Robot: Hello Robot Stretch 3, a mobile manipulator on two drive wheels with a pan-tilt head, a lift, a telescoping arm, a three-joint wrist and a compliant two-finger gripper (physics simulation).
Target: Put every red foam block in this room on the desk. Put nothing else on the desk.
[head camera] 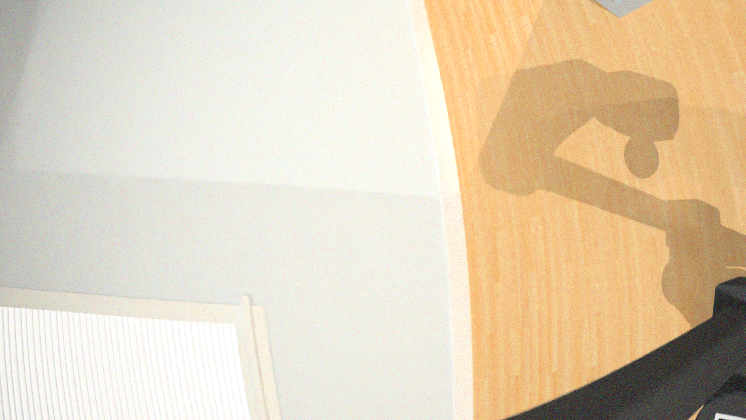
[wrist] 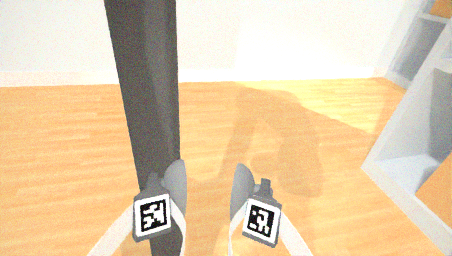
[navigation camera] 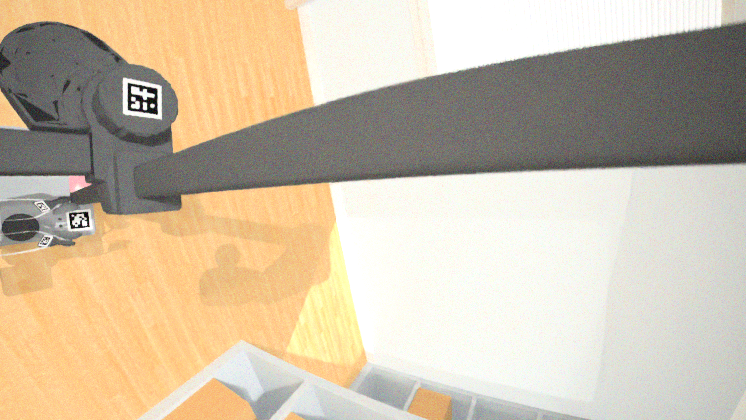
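Pixels of known places: gripper, fingertip midpoint: [wrist: 209, 179] [navigation camera: 78, 220]; robot's base at its link origin: [navigation camera: 22, 224].
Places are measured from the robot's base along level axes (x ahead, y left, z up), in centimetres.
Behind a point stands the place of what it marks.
My gripper [wrist: 209, 179] {x -1.8, y 8.7, z 58.5 cm} is open in the wrist view. Its two grey finger pads stand apart at the bottom middle, with wooden floor showing between them. A small pink-red patch [navigation camera: 78, 183] {x -11.1, y 13.7, z 16.1 cm} shows at the left edge of the navigation view, beside a light grey surface and partly behind the dark wrist. I cannot tell what it is. No desk and no clear red foam block shows.
Grey open shelving [navigation camera: 271, 354] {x 69.3, y 70.8, z 25.2 cm} [wrist: 392, 192] {x 73.1, y 54.9, z 3.0 cm} with orange boxes [navigation camera: 214, 404] {x 78.1, y 42.4, z 21.9 cm} [navigation camera: 430, 402] {x 157.9, y 171.1, z 67.0 cm} stands at the lower part of the navigation view. A pale wall [head camera: 234, 114] {x 35.6, y 162.5, z 83.4 cm} [navigation camera: 485, 292] {x 61.1, y 168.4, z 103.0 cm} borders the wooden floor [head camera: 532, 286] {x -14.5, y 116.6, z 0.0 cm}. A white ribbed panel [head camera: 120, 365] {x -40.5, y 144.4, z 125.8 cm} is at lower left. My dark arm [navigation camera: 417, 125] {x -6.6, y 11.6, z 120.9 cm} spans the navigation view.
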